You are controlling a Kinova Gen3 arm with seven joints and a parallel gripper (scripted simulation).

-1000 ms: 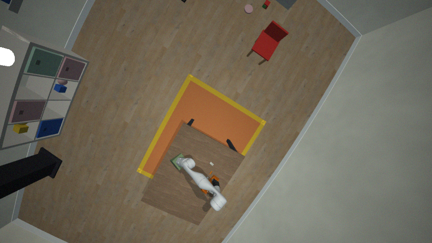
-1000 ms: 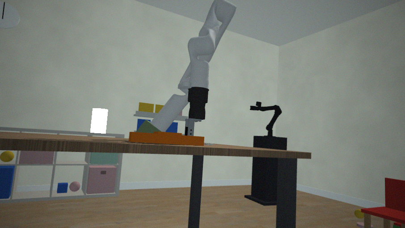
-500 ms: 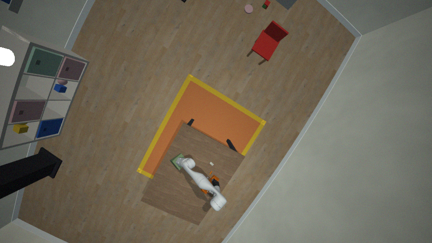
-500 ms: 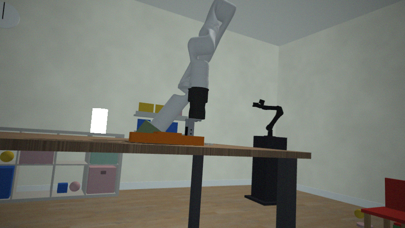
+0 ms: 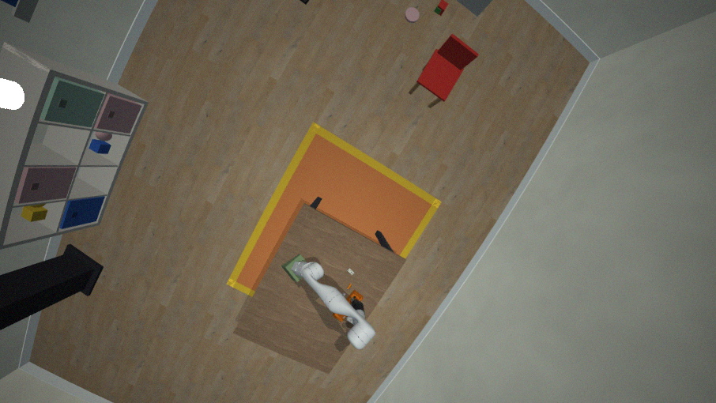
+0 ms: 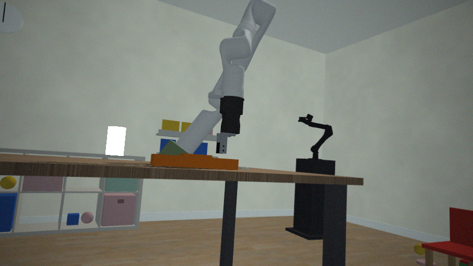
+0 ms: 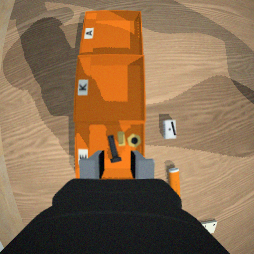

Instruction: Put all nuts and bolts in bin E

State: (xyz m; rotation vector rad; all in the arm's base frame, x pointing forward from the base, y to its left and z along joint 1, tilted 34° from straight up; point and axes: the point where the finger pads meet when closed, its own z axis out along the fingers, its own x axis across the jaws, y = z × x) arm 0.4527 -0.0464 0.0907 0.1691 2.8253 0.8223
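Now: the dark bolt 5 cm below my hand. Also, from my hand: orange marker (8 cm behind, 6 cm below, 5 cm to the left); orange bin (8 cm to the right, 5 cm below); white sharpener-like piece (7 cm behind, 6 cm below, 3 cm to the right).
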